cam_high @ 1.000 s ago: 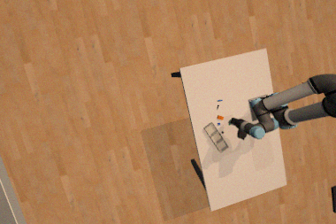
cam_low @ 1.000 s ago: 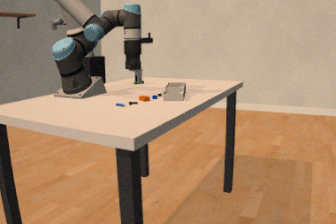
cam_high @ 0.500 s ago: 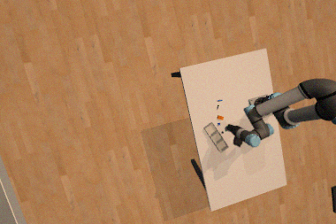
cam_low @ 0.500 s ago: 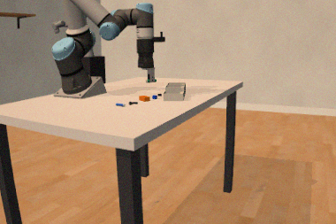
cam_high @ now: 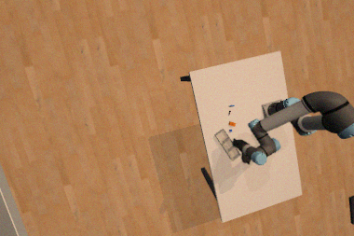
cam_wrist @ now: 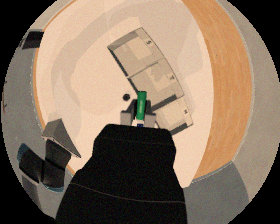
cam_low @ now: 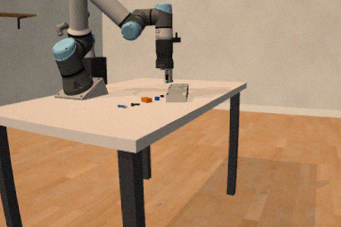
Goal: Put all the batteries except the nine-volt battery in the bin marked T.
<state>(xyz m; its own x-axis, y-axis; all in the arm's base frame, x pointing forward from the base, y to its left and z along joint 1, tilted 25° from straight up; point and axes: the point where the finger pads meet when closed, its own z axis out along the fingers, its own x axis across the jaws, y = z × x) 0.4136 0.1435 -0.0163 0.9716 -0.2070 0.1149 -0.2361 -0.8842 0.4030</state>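
Now: the grey bin 3 cm ahead of my hand, 3 cm to the left of it and 6 cm below it. Also, from my hand: orange block (5 cm behind, 12 cm to the right, 8 cm below); then green piece (1 cm below); then black screw (4 cm behind, 22 cm to the right, 8 cm below).
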